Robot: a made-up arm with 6 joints.
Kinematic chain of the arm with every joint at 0, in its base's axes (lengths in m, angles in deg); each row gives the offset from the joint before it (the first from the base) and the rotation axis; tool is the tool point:
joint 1: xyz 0 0 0.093 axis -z
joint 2: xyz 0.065 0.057 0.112 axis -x
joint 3: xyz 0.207 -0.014 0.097 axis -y
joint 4: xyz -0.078 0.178 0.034 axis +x
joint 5: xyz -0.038 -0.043 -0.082 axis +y
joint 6: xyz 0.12 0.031 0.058 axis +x
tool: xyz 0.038 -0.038 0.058
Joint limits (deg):
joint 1: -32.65..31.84
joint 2: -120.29..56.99
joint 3: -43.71..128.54
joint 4: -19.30..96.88
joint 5: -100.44..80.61
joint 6: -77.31..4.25
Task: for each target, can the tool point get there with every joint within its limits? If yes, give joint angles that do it. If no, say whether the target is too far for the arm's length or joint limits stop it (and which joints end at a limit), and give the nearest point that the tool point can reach.
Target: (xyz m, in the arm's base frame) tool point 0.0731 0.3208 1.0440
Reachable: no: too far | nearest point 0.1414 0.2606 0.6213 | short by 0.432 m
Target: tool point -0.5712 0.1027 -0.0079
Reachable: no: joint limits stop it (at a limit: joint 1, joint 2, joint 4, joint 5) | nearest point -0.1468 0.2210 0.1135 | short by 0.457 m
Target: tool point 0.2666 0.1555 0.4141
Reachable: yes | joints 8.26 -14.81 69.81 12.77 7.38 -64.36
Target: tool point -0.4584 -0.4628 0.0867
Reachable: no: joint limits stop it (at a limit: joint 1, joint 2, joint 4, joint 5) | nearest point -0.0759 -0.3180 0.1923 | short by 0.422 m
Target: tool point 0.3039 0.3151 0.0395
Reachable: yes | joints -6.84 42.54 -4.16 41.39 56.58 -57.60
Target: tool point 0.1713 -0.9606 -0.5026
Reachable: no: too far | nearest point 0.0681 -0.3660 0.1477 | short by 0.887 m
